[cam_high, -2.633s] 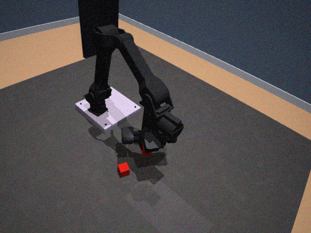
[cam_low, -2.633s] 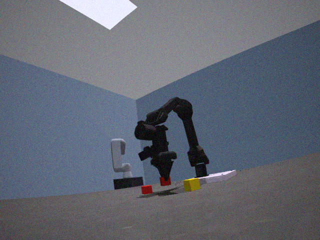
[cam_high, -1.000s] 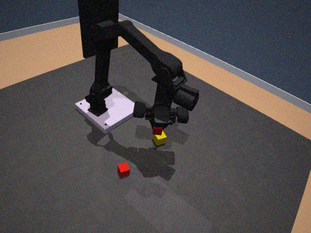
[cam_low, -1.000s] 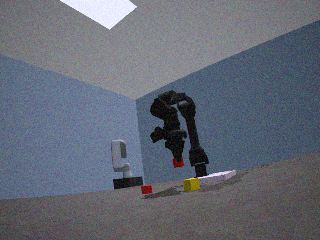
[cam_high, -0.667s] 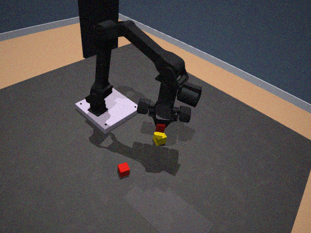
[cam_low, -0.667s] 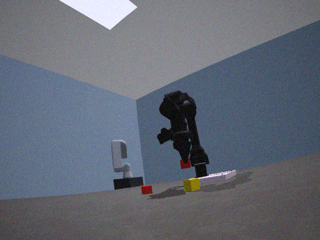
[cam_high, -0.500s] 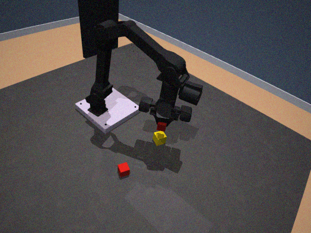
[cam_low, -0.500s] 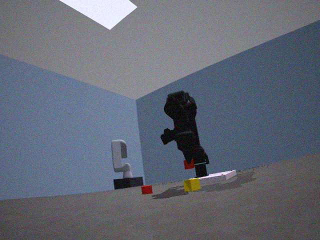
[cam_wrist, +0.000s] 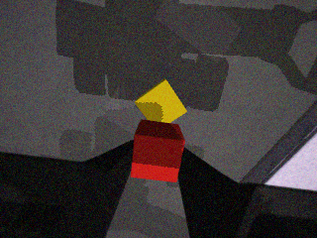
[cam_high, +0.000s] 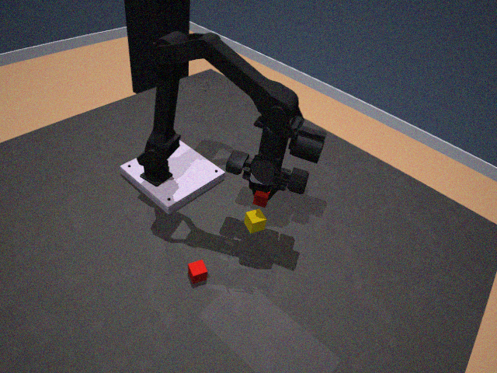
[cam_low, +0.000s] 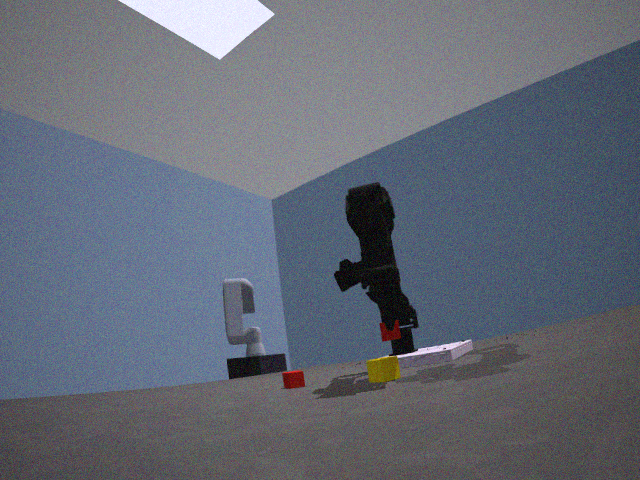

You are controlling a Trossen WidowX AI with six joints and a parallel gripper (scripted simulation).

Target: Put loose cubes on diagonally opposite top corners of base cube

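Right now the yellow cube is 10 mm ahead of my gripper tip, 20 mm to the right of it and 70 mm below it.
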